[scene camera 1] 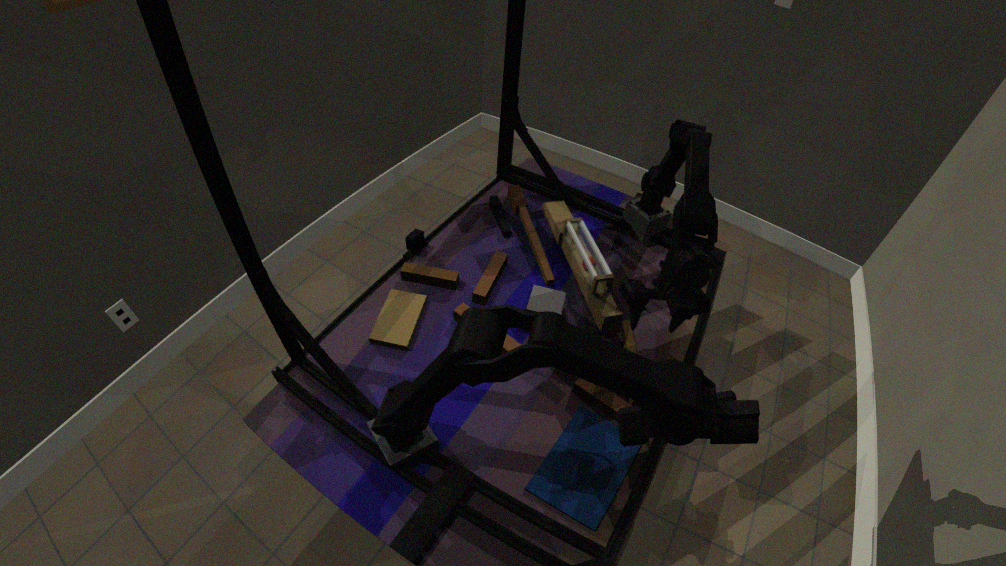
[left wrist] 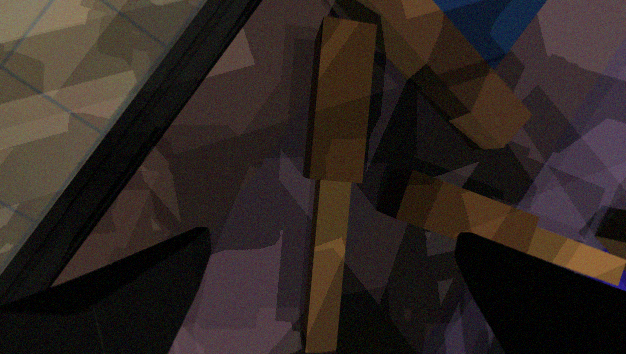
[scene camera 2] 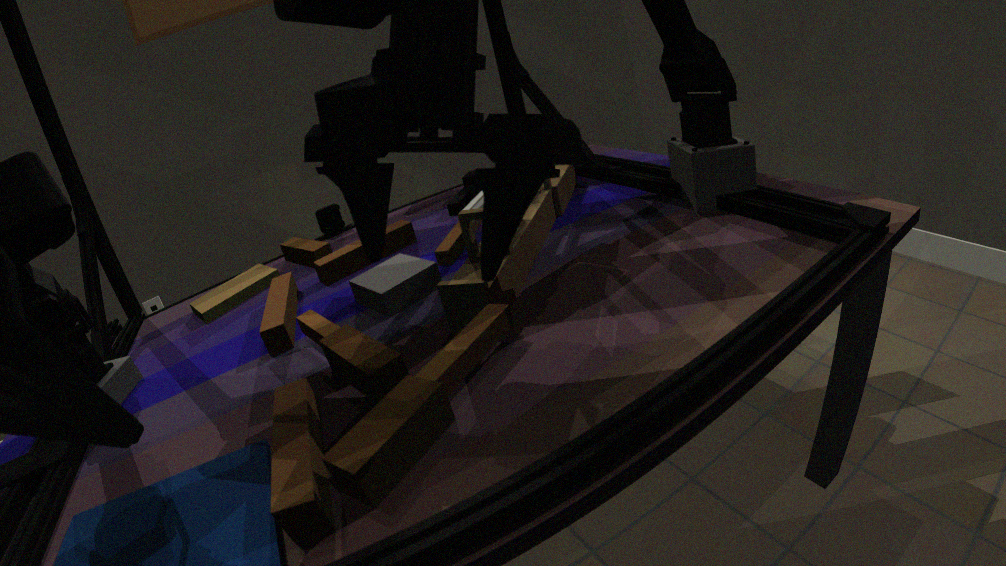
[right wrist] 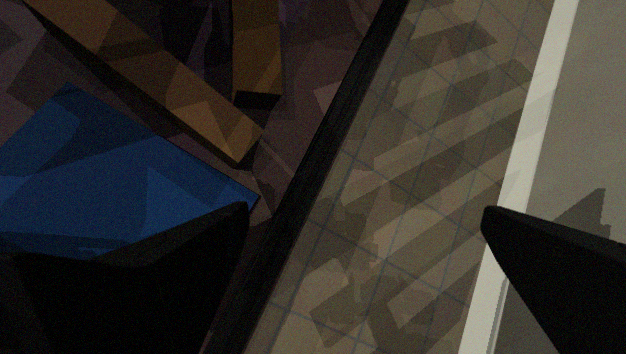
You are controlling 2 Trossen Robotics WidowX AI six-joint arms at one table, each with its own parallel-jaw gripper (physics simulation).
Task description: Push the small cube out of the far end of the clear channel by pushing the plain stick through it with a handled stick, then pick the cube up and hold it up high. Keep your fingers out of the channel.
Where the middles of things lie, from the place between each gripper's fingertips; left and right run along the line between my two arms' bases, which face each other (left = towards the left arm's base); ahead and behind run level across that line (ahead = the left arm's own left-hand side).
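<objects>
The blue pad [scene camera 2: 224, 504] has my right hand 140 mm above it, 110 mm to the left of it and 80 mm past it. Counting from that same right hand, I find the grey block [scene camera 2: 388, 288] 380 mm behind, 130 mm to the left and 130 mm below, while the flat tan block [scene camera 1: 397, 322] is 590 mm behind, 130 mm to the right and 130 mm below. The clear channel [scene camera 1: 586, 252] is 390 mm behind my right hand, 300 mm to the left of it and 70 mm below it.
As for my left hand, the grey block is 250 mm behind it, 20 mm to the right of it and 100 mm below it. The blue pad is 60 mm ahead of my left hand, 270 mm to the right of it and 110 mm below it. Measured from my left hand too, the flat tan block is 460 mm behind, 290 mm to the right and 110 mm below, and the clear channel is 250 mm behind, 140 mm to the left and 50 mm below.
</objects>
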